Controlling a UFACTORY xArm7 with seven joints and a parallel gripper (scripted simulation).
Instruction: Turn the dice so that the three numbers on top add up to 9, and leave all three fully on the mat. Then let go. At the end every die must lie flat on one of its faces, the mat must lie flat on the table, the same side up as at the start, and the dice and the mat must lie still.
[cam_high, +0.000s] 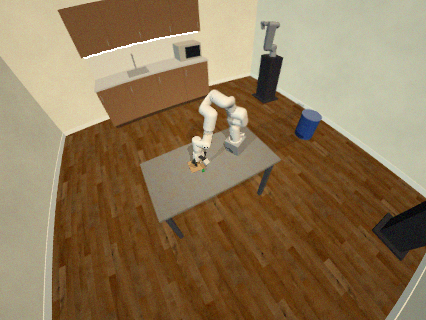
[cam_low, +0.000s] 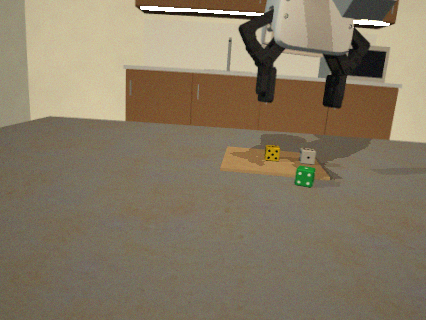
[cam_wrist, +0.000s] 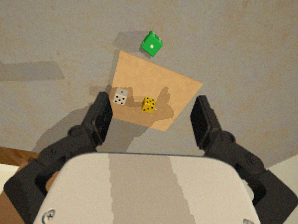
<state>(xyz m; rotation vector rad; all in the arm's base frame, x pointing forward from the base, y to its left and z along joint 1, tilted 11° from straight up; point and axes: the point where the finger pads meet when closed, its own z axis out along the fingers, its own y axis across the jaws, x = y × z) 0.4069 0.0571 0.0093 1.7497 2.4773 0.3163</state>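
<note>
The green die is 10 mm behind my hand, 30 mm to the left of it and 90 mm below it. Also, from my hand: tan mat: 20 mm ahead, 70 mm to the right, 100 mm below; white die: 30 mm behind, 60 mm to the right, 90 mm below; yellow die: 20 mm ahead, 70 mm to the right, 90 mm below.
</note>
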